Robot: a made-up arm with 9 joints. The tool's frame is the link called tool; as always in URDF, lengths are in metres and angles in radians. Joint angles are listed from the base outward. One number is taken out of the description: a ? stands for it. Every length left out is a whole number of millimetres.
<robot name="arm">
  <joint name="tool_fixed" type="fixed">
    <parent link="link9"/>
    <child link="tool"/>
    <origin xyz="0.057 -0.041 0" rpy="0.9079 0.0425 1.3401"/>
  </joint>
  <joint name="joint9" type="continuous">
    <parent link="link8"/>
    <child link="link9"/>
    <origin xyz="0.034 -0.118 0" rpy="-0.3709 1.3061 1.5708"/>
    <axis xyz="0 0 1"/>
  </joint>
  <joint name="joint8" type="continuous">
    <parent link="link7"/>
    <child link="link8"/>
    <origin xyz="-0.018 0.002 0" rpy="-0.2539 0.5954 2.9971"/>
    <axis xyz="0 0 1"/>
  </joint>
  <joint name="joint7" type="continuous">
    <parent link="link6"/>
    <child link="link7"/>
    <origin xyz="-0.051 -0.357 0" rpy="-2.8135 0.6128 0.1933"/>
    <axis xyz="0 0 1"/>
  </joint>
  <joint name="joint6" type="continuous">
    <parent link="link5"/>
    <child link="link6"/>
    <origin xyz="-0.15 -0.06 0" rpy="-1.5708 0 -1.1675"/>
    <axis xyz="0 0 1"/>
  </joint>
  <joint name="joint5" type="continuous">
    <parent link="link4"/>
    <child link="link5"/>
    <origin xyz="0.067 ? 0" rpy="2.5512 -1.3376 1.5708"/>
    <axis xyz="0 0 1"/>
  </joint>
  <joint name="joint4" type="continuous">
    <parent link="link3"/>
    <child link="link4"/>
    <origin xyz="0.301 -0.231 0" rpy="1.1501 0.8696 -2.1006"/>
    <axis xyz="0 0 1"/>
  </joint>
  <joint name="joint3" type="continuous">
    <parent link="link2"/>
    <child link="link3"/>
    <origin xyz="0.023 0.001 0" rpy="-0.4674 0.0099 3.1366"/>
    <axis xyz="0 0 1"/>
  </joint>
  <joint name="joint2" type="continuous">
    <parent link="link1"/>
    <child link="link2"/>
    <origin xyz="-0.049 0.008 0" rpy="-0.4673 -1.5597 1.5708"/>
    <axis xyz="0 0 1"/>
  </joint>
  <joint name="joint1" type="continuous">
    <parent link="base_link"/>
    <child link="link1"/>
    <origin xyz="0.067 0.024 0.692" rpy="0 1.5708 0"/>
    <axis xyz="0 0 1"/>
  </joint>
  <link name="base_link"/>
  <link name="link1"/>
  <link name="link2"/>
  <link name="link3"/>
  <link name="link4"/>
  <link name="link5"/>
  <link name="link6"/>
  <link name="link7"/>
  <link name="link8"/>
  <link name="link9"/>
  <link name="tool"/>
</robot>
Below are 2 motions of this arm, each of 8 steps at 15 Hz.
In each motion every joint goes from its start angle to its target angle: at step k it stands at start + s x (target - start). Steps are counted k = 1, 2, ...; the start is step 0. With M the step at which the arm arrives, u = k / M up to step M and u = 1 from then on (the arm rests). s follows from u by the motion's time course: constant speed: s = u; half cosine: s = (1 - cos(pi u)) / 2; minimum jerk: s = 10 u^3 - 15 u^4 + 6 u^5.
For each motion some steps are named. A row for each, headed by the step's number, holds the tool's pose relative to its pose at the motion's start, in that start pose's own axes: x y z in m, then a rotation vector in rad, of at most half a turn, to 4 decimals.
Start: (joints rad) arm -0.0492 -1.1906 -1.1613 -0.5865 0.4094 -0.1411 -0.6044 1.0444 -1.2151
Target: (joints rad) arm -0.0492 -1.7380 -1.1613 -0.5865 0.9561 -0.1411 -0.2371 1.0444 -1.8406
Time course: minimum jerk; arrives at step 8
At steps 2, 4, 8:
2: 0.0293 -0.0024 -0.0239 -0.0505 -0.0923 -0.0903
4: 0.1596 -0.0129 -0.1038 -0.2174 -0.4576 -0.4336
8: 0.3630 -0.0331 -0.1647 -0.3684 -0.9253 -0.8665

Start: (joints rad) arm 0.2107 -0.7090 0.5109 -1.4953 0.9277 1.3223 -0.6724 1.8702 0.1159
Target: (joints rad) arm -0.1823 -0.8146 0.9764 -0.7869 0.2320 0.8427 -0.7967 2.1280 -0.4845
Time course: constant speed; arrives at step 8
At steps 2, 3, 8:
2: -0.0803 0.0907 0.0032 0.1422 -0.1929 0.1836
3: -0.1334 0.1237 0.0043 0.2148 -0.2783 0.2790
8: -0.4510 0.1245 -0.0207 0.6123 -0.6098 0.7447

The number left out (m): -0.058
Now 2 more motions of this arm.
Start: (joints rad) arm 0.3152 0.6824 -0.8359 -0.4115 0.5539 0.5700 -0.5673 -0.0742 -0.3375
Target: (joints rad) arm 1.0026 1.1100 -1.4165 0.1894 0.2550 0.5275 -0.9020 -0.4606 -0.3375
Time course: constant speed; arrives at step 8
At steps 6, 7, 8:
6: 0.5405 -0.0447 -0.1033 0.1933 -0.8978 0.8573
7: 0.6227 -0.0325 -0.0842 0.2130 -1.0131 1.0261
8: 0.6982 -0.0153 -0.0579 0.2290 -1.1159 1.2022

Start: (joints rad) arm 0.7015 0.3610 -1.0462 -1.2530 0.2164 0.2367 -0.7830 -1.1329 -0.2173
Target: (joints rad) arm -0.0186 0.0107 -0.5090 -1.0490 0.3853 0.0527 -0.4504 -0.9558 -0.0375
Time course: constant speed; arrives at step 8
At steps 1, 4, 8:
1: -0.0374 0.0408 0.0372 0.0014 0.0989 -0.0739
4: -0.1206 0.1791 0.1647 0.0211 0.4004 -0.3004
8: -0.1478 0.3903 0.3611 0.0844 0.8084 -0.6228

